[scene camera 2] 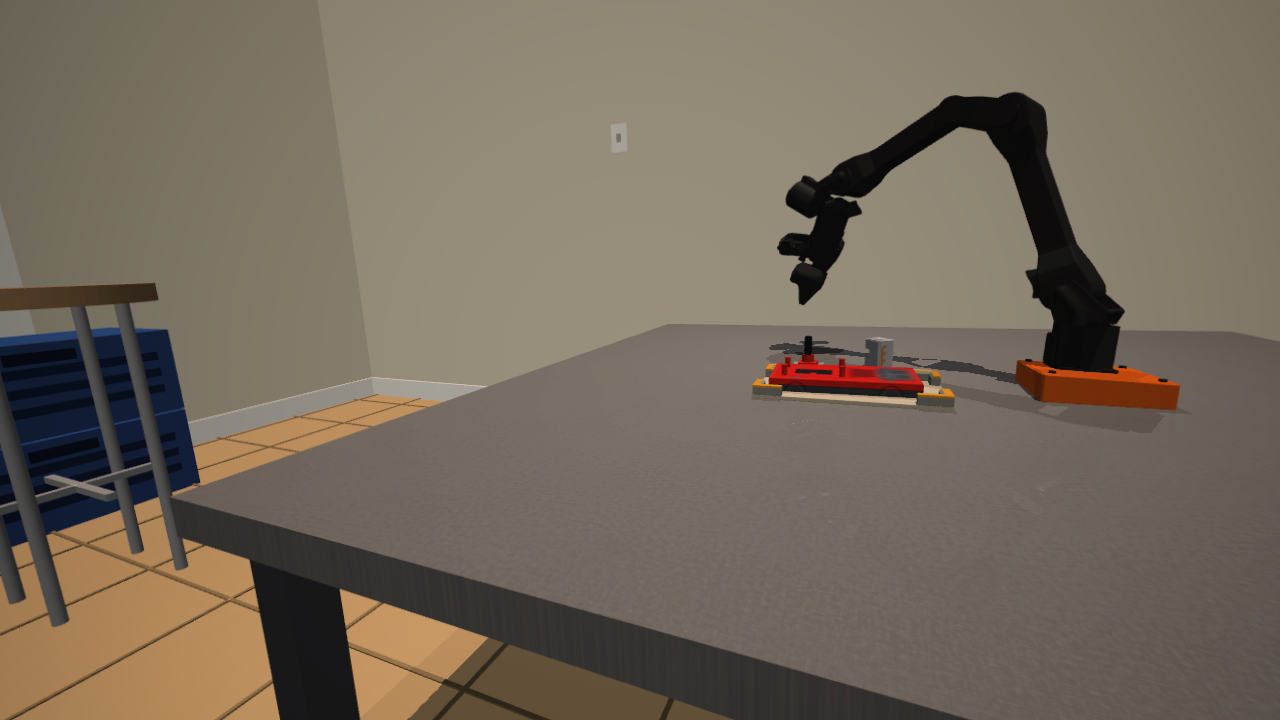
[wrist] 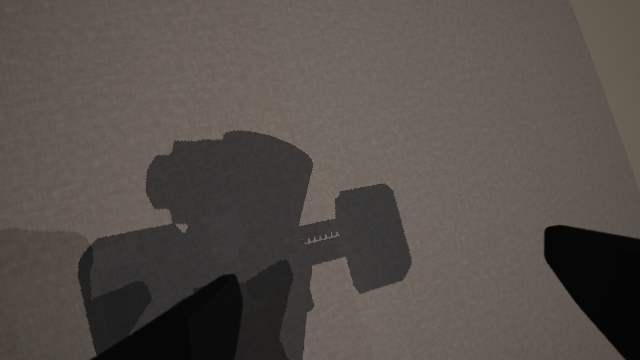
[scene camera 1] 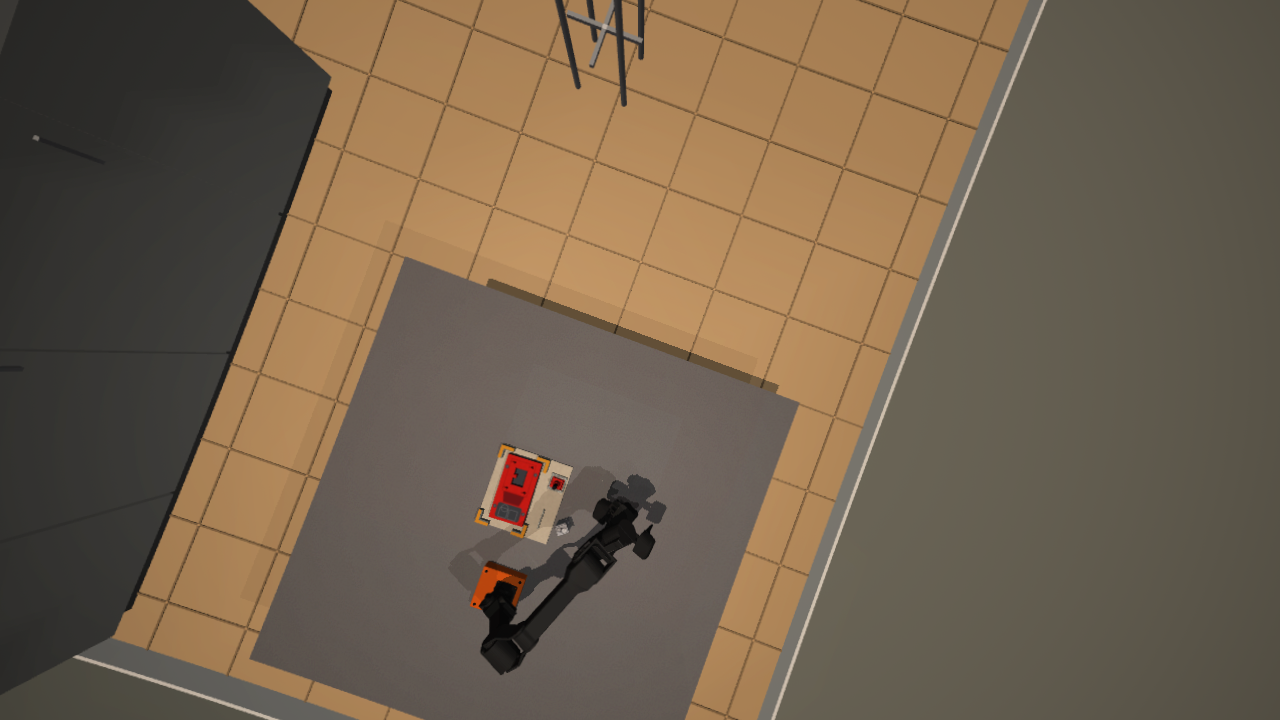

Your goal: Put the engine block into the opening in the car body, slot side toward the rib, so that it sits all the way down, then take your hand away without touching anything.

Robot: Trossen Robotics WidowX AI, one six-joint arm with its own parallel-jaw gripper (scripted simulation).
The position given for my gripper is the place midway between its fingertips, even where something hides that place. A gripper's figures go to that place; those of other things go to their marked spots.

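The spots on a red car body [scene camera 2: 832, 379] and a grey engine block [scene camera 2: 881, 349] are 0.22 m apart. A thin grey bar [scene camera 2: 934, 397] is 0.74 m from the lens, and the red car body is 0.76 m from the lens. The grey engine block is 0.96 m from the lens. As for my gripper [scene camera 2: 807, 293], it is 1.17 m from the lens.
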